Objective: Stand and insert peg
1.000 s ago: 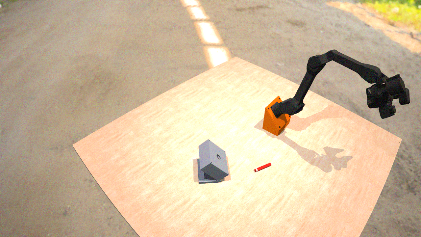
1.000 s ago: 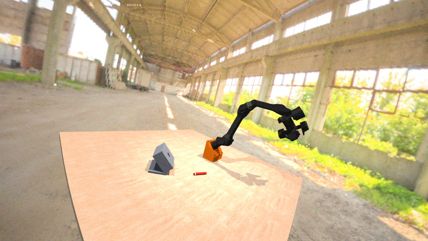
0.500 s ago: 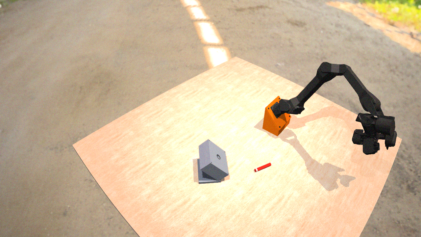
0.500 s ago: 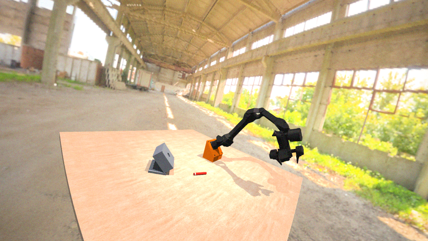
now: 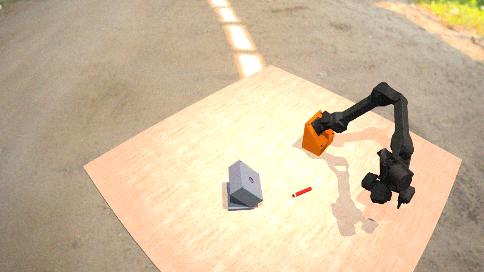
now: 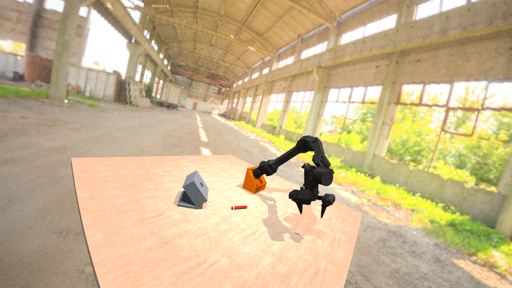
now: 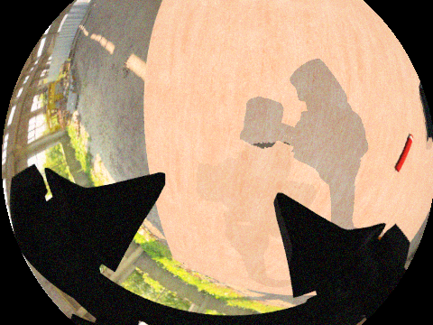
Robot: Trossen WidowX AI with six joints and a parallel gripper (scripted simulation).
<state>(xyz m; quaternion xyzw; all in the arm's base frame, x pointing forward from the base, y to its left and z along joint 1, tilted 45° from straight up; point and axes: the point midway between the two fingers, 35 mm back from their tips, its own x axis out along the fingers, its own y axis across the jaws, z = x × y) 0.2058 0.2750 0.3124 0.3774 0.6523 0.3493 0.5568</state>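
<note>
Now: the red peg 90 mm ahead of my gripper tip, 320 mm to the right of it and 90 mm below it. Also, from my gripper tip: grey sloped panel 220 mm ahead, 470 mm to the right, 30 mm below.
</note>
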